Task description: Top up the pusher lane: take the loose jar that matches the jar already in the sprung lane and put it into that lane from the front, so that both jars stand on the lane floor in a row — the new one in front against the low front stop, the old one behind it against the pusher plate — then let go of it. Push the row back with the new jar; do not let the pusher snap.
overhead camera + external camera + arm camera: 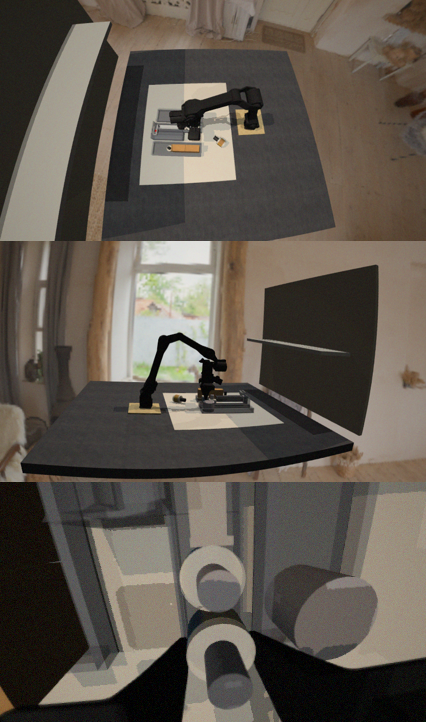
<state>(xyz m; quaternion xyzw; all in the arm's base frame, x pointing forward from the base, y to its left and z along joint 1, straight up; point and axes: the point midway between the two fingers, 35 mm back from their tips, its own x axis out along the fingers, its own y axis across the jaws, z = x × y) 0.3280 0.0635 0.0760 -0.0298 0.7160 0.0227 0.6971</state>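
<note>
The sprung lane lies 14 cm ahead of my gripper tip, 4 cm to the left of it and 3 cm below it. Also, from my gripper tip: red mark (22 cm ahead, 6 cm to the left, 2 cm above); then wall shelf (50 cm ahead, 32 cm above, 7 cm to the left).
</note>
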